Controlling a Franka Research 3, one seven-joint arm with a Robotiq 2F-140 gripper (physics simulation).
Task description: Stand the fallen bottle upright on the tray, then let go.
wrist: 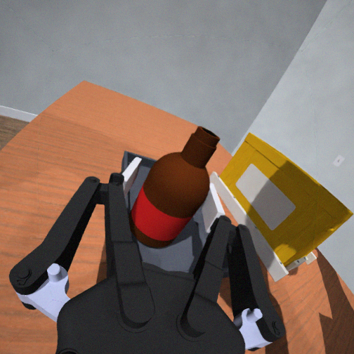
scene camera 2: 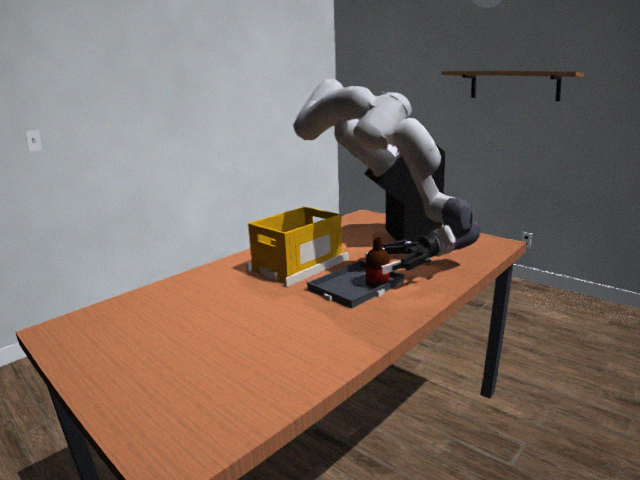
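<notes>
The brown bottle (scene camera 2: 378, 260) (wrist: 172, 192) with a red label stands upright on the dark tray (scene camera 2: 333, 285) (wrist: 165, 261), near the tray's robot-side end in the scene view. In the wrist view its neck points up and to the right, in line with the wall corner's slant. My gripper (scene camera 2: 379, 260) (wrist: 171, 179) is open, low over the tray, with one white fingertip pad on each side of the bottle. A gap shows between the left pad and the bottle in the wrist view; the right pad is very close to the bottle. The bottle's base is partly hidden by the tray's rim in the scene view.
A yellow crate (scene camera 2: 294, 253) (wrist: 310, 215) stands beside the tray, with white strips (scene camera 2: 315, 269) (wrist: 252, 230) along its base. Small white blocks (scene camera 2: 328, 297) sit at the tray's outer edge. The table's (scene camera 2: 206, 351) long edge runs on the tray's other side.
</notes>
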